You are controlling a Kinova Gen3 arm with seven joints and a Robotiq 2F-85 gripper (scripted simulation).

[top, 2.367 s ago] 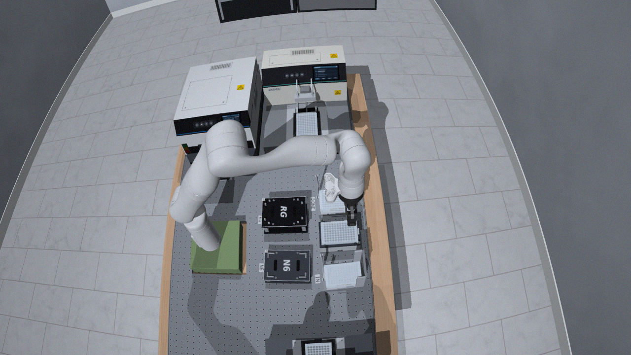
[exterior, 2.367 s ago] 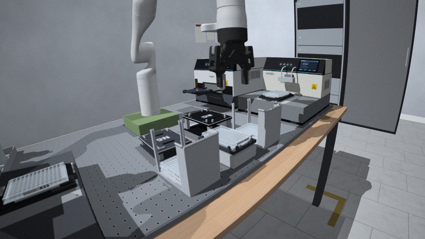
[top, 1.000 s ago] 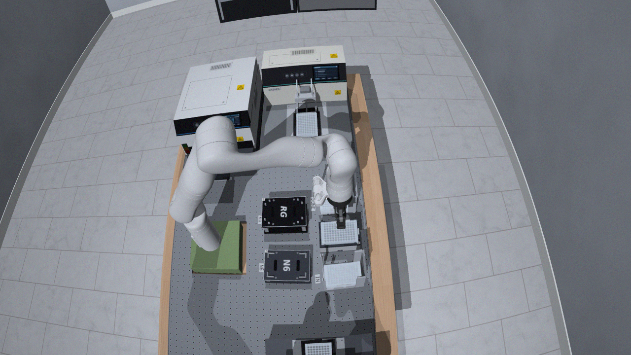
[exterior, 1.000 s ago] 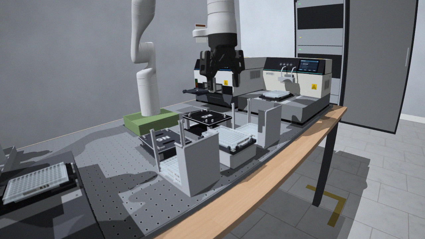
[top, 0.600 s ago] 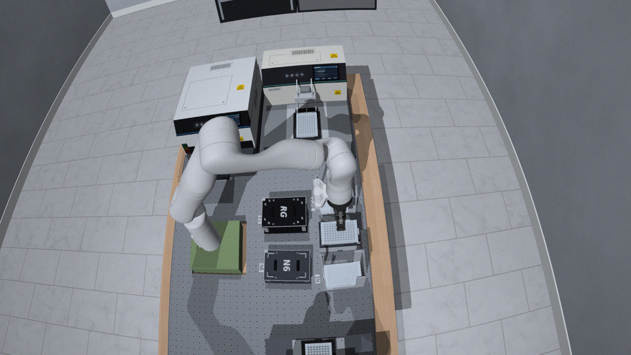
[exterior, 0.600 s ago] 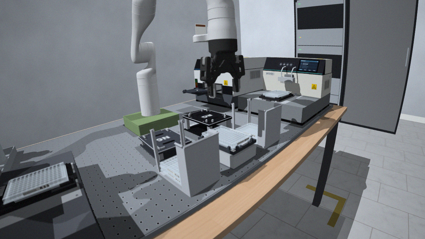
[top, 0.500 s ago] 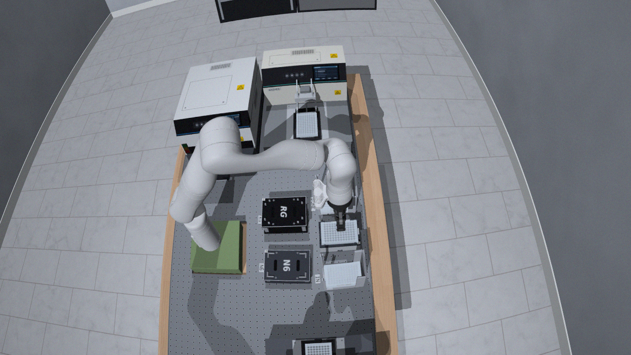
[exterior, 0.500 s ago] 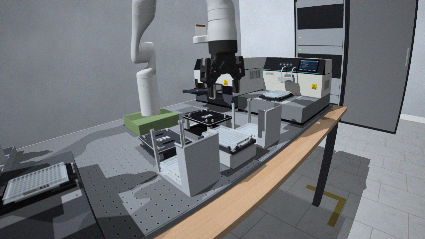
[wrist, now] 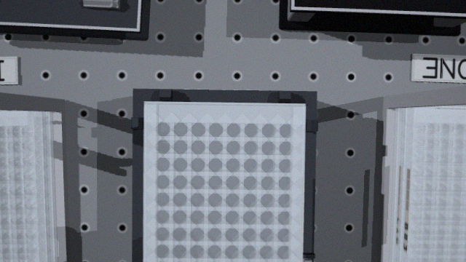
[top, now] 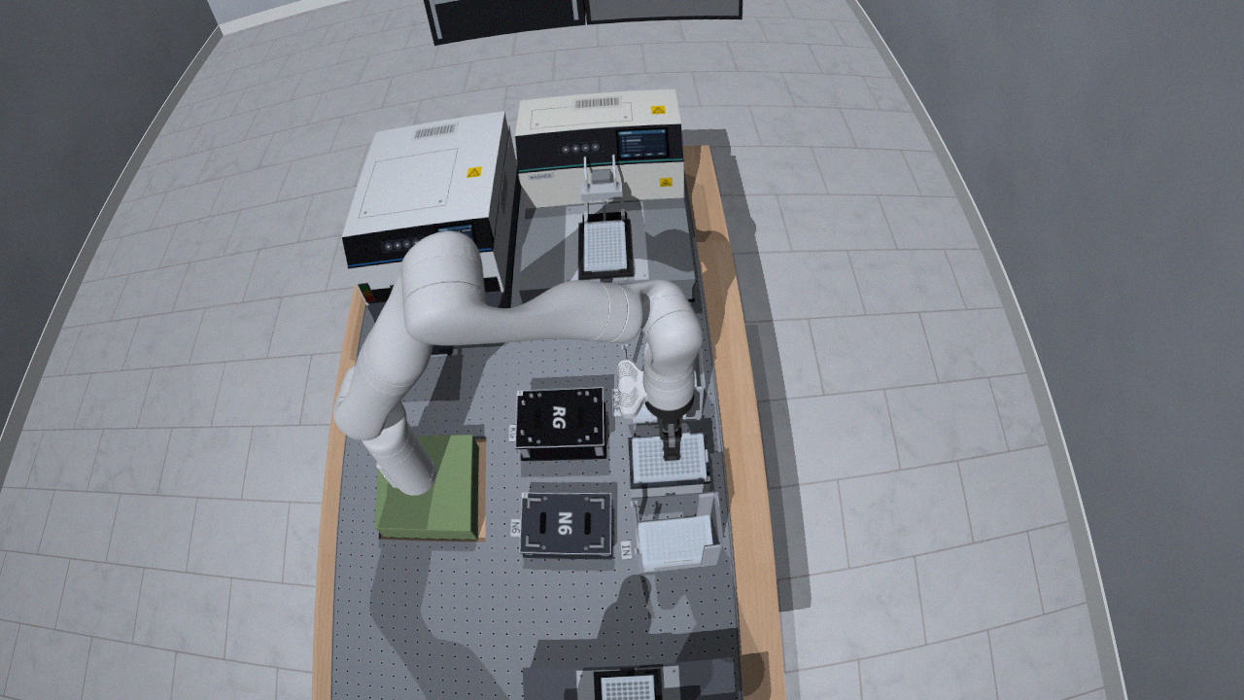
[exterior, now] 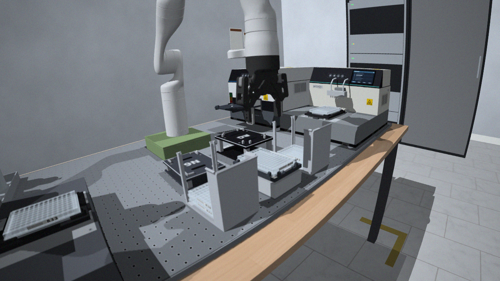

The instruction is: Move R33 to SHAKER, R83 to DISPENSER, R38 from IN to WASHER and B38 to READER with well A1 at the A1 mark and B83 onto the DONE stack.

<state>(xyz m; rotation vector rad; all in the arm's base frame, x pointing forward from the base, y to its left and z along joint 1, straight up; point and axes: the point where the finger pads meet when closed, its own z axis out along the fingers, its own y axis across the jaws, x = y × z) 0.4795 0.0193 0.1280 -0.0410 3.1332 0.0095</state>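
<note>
My hand is 11 cm above the plate B38. From my hand the other things lie so: RG nest: 20 cm behind, 11 cm below, 9 cm to the left; then plate R38: 15 cm to the right, 14 cm below, 1 cm ahead; then plate B83: 15 cm to the left, 14 cm below.
</note>
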